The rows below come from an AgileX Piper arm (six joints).
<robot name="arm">
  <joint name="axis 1" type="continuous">
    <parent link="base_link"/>
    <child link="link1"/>
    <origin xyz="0 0 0.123" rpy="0 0 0"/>
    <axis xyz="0 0 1"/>
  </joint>
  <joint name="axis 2" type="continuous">
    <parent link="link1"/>
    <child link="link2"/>
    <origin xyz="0 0 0" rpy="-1.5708 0 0"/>
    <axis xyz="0 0 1"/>
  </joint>
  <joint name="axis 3" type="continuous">
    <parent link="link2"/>
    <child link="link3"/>
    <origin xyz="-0.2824 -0.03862 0" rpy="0 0 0"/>
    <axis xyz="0 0 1"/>
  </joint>
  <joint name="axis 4" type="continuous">
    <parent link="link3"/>
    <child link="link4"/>
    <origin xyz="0.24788 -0.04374 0" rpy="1.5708 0 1.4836"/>
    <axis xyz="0 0 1"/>
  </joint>
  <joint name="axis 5" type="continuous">
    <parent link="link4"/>
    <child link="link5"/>
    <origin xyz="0 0 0" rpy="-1.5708 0 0"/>
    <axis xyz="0 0 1"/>
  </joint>
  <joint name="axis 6" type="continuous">
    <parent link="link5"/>
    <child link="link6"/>
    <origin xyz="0 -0.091 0" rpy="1.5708 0 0"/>
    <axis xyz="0 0 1"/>
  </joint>
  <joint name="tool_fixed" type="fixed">
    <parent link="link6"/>
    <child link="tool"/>
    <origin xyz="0 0 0" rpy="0 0 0"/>
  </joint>
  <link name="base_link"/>
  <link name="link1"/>
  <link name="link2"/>
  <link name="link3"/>
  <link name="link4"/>
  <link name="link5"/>
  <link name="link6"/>
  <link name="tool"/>
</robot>
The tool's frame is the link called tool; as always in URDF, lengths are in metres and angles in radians. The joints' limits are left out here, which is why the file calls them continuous.
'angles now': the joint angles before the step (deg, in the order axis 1, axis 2, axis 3, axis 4, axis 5, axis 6). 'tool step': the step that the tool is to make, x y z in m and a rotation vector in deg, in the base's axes. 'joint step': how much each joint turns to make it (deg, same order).
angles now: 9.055, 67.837, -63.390, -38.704, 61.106, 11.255
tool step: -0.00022, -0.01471, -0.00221, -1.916, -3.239, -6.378
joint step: -2.285, 0.000, 1.516, -5.703, -0.616, 6.906
